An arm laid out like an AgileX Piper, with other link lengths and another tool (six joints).
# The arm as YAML. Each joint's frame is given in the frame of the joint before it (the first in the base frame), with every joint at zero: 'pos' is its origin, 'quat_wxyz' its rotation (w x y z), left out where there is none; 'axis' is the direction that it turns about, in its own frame. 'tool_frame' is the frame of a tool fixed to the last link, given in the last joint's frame.
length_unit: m
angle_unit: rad
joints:
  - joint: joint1
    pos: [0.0, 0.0, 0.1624]
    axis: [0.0, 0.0, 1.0]
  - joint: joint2
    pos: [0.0, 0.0, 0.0]
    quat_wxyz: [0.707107, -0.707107, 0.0, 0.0]
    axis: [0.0, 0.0, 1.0]
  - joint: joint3
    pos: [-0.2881, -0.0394, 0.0]
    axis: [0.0, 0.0, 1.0]
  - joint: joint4
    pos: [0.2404, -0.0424, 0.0]
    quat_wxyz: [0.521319, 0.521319, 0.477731, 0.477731]
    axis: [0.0, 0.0, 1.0]
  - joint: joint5
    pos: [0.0, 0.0, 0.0]
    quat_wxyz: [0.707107, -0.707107, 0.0, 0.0]
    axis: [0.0, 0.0, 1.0]
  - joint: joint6
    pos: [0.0, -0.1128, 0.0]
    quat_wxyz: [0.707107, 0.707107, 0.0, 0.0]
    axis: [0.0, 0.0, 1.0]
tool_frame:
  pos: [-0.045, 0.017, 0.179]
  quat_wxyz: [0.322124, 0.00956, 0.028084, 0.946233]
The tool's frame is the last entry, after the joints.
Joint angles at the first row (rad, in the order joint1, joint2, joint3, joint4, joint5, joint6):
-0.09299, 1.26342, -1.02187, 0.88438, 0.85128, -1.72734
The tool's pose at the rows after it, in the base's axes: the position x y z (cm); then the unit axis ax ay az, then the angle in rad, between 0 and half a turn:
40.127 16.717 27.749 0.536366 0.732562 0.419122 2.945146
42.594 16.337 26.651 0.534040 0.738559 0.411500 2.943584
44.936 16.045 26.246 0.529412 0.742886 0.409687 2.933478
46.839 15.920 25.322 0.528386 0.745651 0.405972 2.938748
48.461 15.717 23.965 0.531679 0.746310 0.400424 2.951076
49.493 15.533 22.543 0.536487 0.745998 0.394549 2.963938
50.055 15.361 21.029 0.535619 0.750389 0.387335 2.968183
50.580 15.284 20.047 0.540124 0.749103 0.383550 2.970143
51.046 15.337 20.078 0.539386 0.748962 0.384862 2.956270
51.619 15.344 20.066 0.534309 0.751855 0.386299 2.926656
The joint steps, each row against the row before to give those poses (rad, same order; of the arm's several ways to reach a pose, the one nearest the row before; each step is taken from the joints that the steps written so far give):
-0.00001, 0.12329, -0.07633, -0.00001, -0.03490, -0.02104
0.00001, 0.09632, -0.06882, 0.00001, -0.01175, -0.02765
-0.00002, 0.08171, -0.07733, 0.00001, -0.00576, -0.01856
0.00178, 0.07614, -0.06246, -0.00002, -0.00225, -0.00941
-0.00002, 0.07071, -0.04832, 0.00001, -0.00388, -0.00428
0.00002, 0.05095, -0.02402, 0.00187, -0.00786, -0.00466
-0.00001, 0.03773, -0.00657, 0.00385, -0.01184, -0.02547
0.00421, 0.02404, -0.00154, 0.00376, -0.01869, -0.00429
0.00657, 0.00614, -0.00612, 0.00241, -0.01709, -0.00404
0.00876, 0.00450, -0.00003, 0.00861, -0.03117, -0.02581

